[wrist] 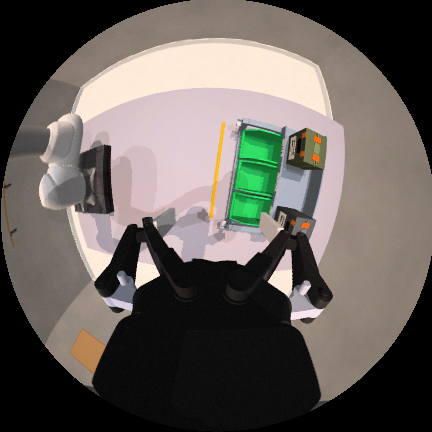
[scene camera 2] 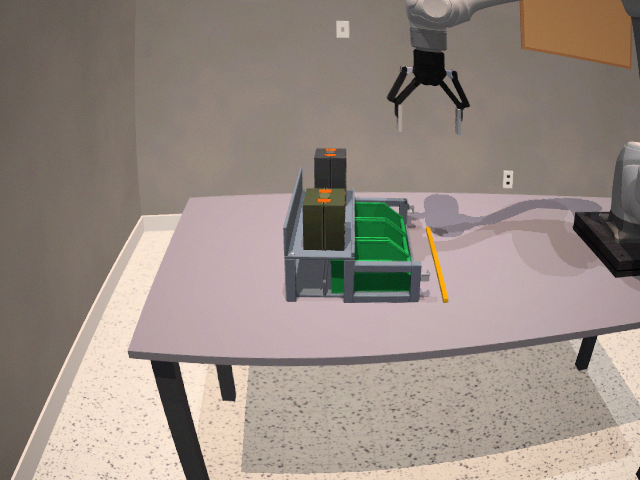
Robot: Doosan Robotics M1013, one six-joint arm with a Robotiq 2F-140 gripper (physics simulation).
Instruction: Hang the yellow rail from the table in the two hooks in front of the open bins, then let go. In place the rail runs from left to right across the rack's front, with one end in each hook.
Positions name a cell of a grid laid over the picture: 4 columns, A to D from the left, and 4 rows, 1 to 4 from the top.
Labels:
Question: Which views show the dark grey case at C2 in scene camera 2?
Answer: The wrist view and scene camera 2: all of them.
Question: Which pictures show the gripper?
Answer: The wrist view and scene camera 2: all of them.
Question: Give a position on a dark grey case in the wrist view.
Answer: At C3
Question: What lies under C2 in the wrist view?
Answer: An olive case.

